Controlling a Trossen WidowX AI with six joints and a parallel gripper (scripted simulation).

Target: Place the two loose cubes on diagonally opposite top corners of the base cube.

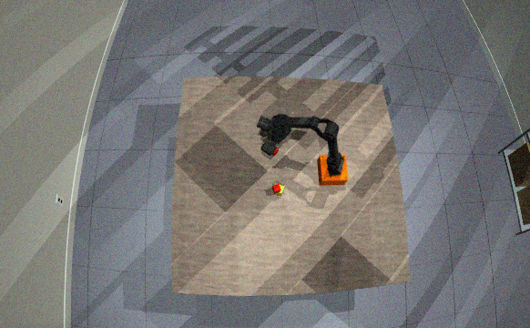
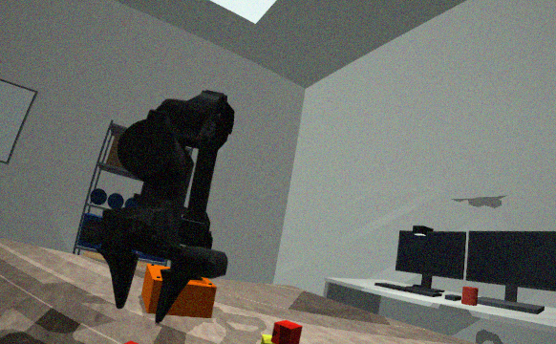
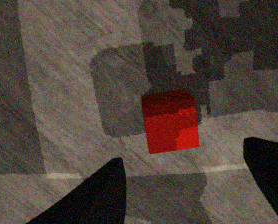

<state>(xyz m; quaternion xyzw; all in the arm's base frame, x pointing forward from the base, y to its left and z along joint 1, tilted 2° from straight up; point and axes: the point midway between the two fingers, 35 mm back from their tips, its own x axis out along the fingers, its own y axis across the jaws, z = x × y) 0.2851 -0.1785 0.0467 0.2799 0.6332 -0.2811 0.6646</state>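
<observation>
Now: the yellow cube 1 cm ahead of my gripper tip, 22 cm to the left of it and 6 cm below it.
</observation>
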